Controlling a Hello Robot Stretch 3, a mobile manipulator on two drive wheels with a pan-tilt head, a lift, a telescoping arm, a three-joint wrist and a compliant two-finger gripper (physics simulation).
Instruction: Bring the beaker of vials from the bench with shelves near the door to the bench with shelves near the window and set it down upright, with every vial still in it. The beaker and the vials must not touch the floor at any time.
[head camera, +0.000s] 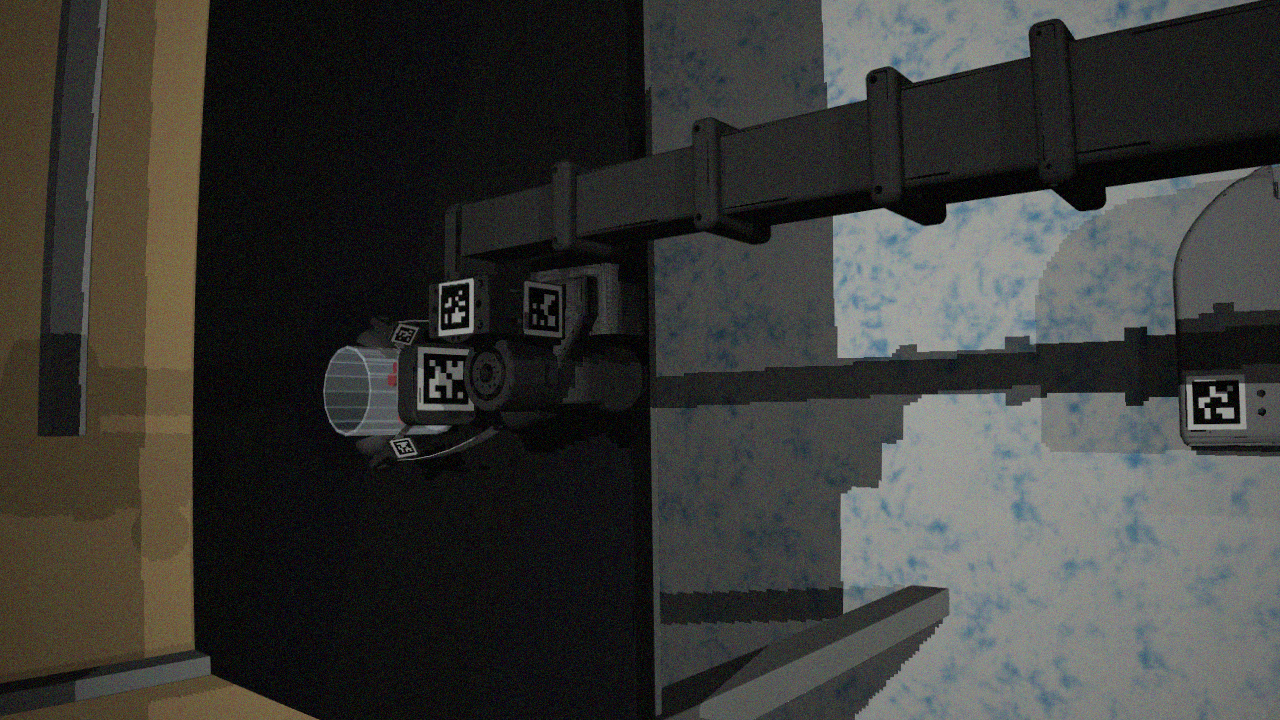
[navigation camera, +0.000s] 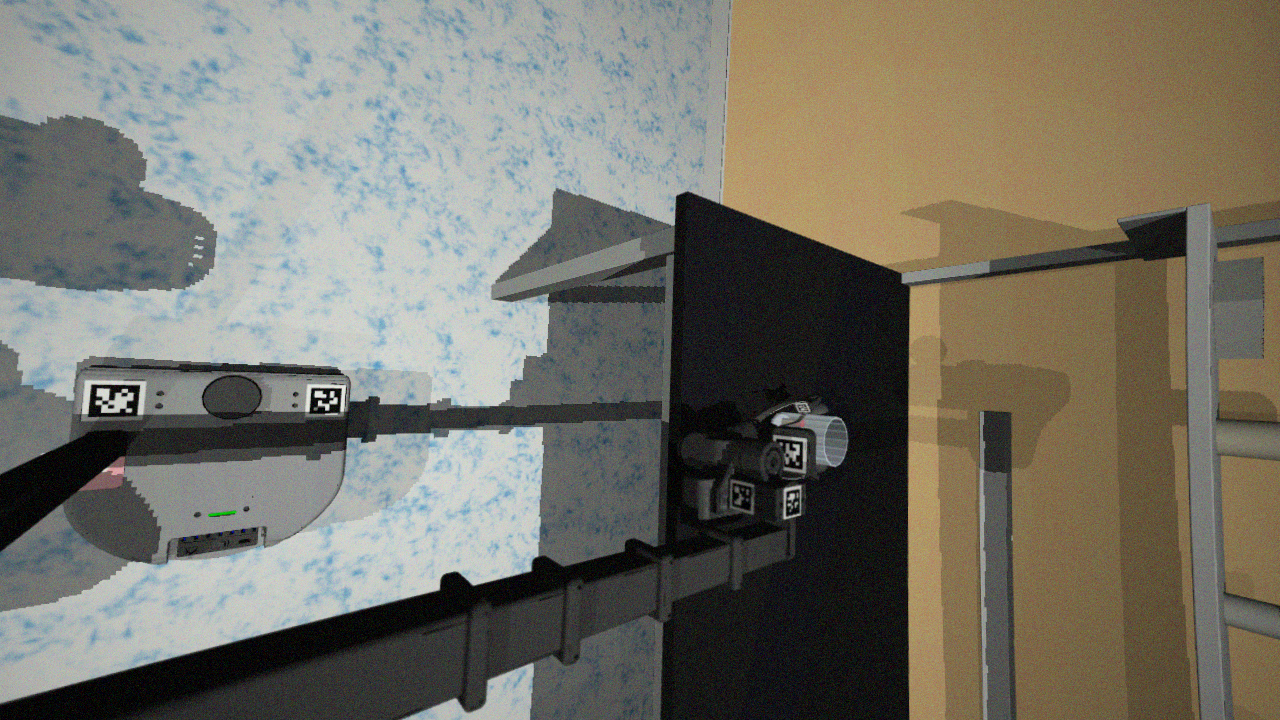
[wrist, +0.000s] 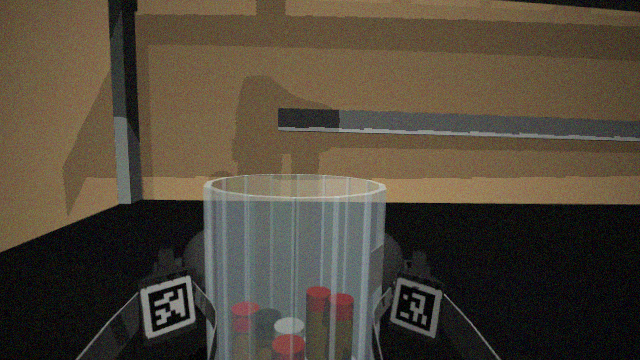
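The clear beaker (head camera: 344, 391) (navigation camera: 834, 440) (wrist: 295, 225) is upright between the fingers, over the black bench top (head camera: 402, 582) (navigation camera: 787, 313) (wrist: 525, 280). Several vials (wrist: 318, 310) with red, white and dark caps stand inside, low in the beaker; some red also shows through its wall in the head view. My gripper (head camera: 375, 391) (navigation camera: 805, 436) (wrist: 295, 257) is shut on the beaker, one finger pad against each side. The beaker's base is hidden below the wrist view, so the gap to the bench top cannot be measured.
My arm (head camera: 787, 161) (navigation camera: 572, 608) reaches across the bench's front edge. A grey post (navigation camera: 1203, 447) stands at the right of the navigation view. A grey bar (head camera: 71, 223) (navigation camera: 996, 573) (wrist: 450, 127) is behind the bench top. A grey leg piece (head camera: 832, 644) (navigation camera: 581, 264) juts out over the blue-speckled floor.
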